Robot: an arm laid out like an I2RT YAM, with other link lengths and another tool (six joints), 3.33 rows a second.
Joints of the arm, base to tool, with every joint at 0 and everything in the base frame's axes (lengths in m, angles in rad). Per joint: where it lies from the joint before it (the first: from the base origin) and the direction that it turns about. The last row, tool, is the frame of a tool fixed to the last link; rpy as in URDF.
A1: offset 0 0 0.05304 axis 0 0 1
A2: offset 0.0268 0.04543 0.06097 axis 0 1 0
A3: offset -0.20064 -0.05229 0 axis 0 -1 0
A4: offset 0.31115 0.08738 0.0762 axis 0 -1 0
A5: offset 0.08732 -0.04 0.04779 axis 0 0 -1
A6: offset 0.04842 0 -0.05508 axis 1 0 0
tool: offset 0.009 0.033 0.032 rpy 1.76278 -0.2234 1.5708
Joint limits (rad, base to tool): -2.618..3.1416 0..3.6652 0..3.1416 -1.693..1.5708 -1.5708..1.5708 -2.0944..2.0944
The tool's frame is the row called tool.
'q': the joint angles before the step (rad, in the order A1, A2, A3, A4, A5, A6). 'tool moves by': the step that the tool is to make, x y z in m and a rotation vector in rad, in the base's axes. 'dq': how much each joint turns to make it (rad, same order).
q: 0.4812, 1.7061, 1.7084, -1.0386, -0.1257, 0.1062
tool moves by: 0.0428, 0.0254, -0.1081, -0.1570, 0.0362, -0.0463
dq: 0.0206, 0.2684, 0.0156, 0.1467, 0.1384, 0.0030
